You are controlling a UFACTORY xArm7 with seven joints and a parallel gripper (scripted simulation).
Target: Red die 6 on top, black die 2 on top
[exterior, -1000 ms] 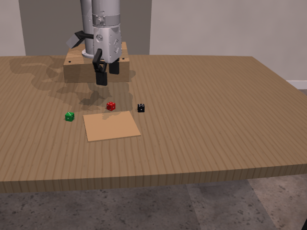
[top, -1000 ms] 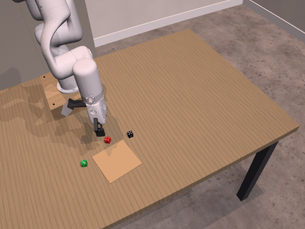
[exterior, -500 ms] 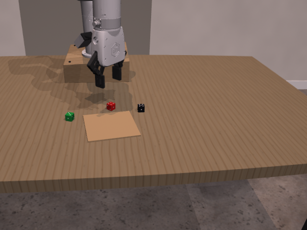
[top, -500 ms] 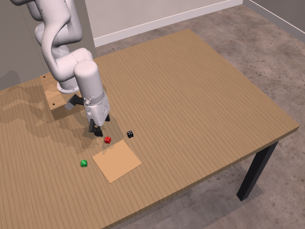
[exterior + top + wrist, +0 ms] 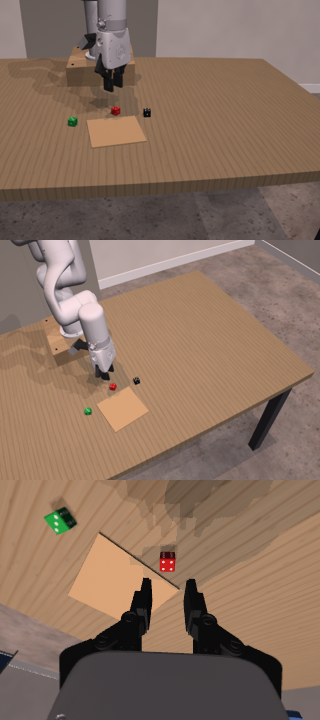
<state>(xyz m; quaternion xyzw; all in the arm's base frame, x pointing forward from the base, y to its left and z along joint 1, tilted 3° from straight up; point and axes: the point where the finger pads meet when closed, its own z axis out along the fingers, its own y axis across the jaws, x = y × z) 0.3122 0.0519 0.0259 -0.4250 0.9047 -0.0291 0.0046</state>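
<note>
Now: hand 10 mm short of the red die, 10 mm to the right of it and 90 mm above it. From my hand the other things lie so: tan mat: 110 mm ahead, 10 mm to the left, 100 mm below; green die: 70 mm ahead, 110 mm to the right, 90 mm below; black die: 20 mm ahead, 100 mm to the left, 90 mm below.
</note>
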